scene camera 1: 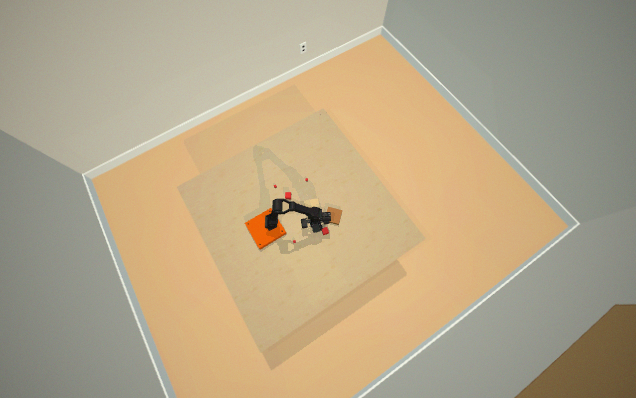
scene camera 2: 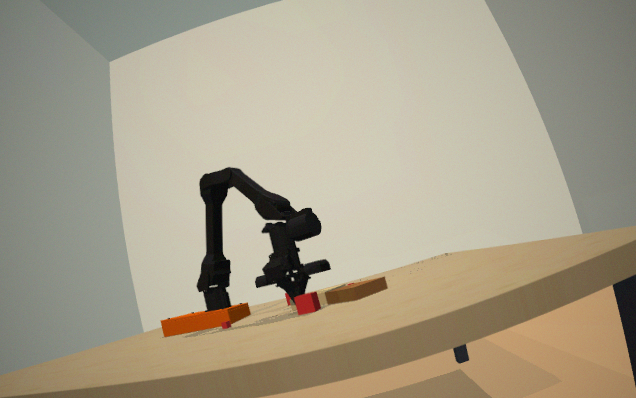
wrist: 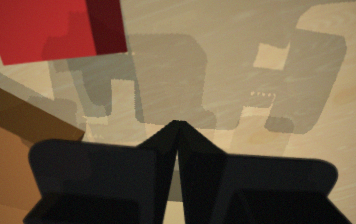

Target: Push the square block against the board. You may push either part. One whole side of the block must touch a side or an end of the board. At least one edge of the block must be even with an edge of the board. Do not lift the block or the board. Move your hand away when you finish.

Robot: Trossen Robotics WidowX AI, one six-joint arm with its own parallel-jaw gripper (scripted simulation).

Scene:
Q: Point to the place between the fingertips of my gripper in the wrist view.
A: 178, 126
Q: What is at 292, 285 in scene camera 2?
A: My gripper.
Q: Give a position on a brown flat board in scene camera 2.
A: At 356, 291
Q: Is my gripper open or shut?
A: Shut.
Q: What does my gripper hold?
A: Nothing.

